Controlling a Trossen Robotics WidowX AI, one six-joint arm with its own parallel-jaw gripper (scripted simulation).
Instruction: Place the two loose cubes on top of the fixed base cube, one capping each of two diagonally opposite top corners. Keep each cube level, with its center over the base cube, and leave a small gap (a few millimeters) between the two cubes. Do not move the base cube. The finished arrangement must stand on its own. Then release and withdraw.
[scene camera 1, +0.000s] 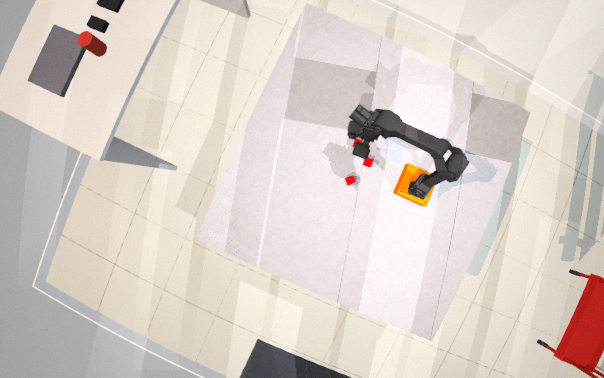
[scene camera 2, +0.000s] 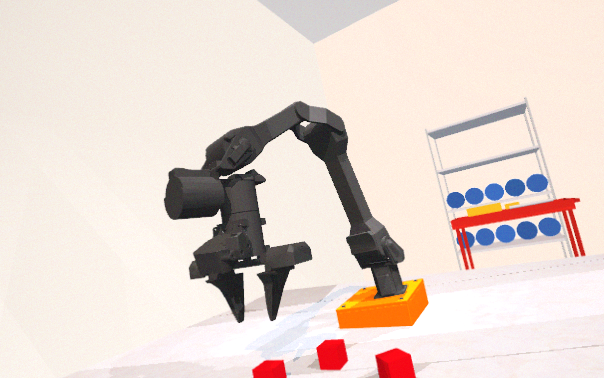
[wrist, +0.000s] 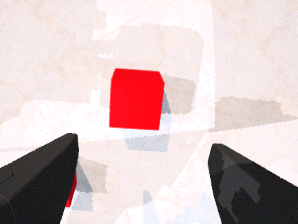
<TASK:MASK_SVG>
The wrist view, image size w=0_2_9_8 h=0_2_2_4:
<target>my gripper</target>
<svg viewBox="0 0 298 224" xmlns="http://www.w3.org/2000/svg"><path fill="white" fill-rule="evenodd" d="M212 144L208 159L209 177L213 188L212 193L214 198L216 198L214 202L216 202L217 212L220 214L222 224L298 224L297 185L281 179L281 176L267 171L265 167L261 167L255 161L249 160L249 157L242 156L241 153L226 147L226 145L221 143ZM77 133L65 133L59 139L51 140L49 143L44 144L43 147L36 148L35 151L28 152L27 155L21 156L19 159L13 160L11 164L8 163L0 168L0 224L61 224L69 193L72 192L74 172L76 172L78 163Z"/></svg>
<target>red cube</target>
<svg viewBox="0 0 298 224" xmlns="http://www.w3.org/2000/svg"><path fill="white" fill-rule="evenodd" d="M114 69L112 80L110 80L109 128L152 129L152 131L160 131L162 100L164 100L165 89L164 77L162 77L160 72Z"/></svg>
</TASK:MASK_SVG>
